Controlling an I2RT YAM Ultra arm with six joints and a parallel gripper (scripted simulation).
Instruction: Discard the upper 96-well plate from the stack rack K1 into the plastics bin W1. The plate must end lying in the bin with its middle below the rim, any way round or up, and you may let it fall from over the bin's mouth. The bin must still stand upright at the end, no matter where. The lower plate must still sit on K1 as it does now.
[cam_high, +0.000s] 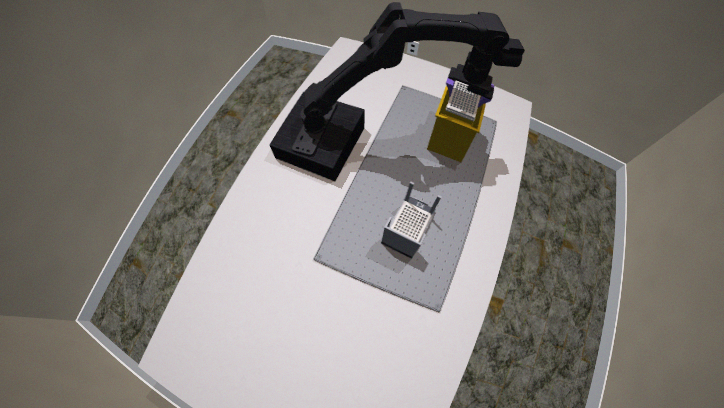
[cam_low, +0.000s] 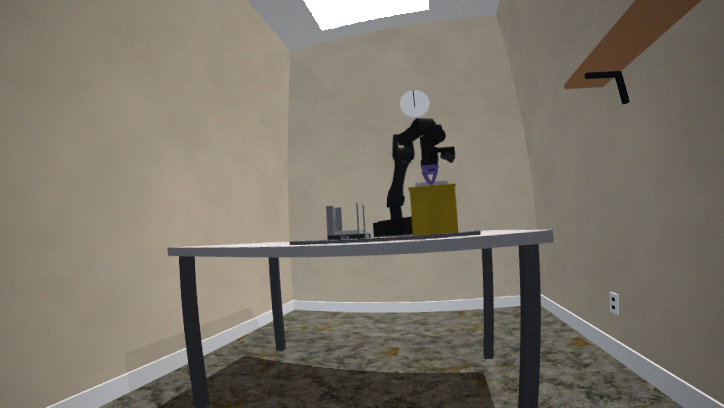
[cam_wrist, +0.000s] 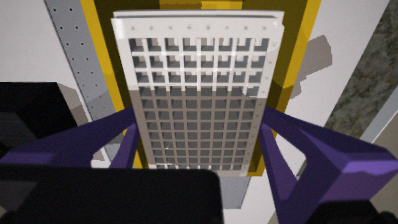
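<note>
Right now the yellow plastics bin W1 is 11 cm below my hand.
</note>
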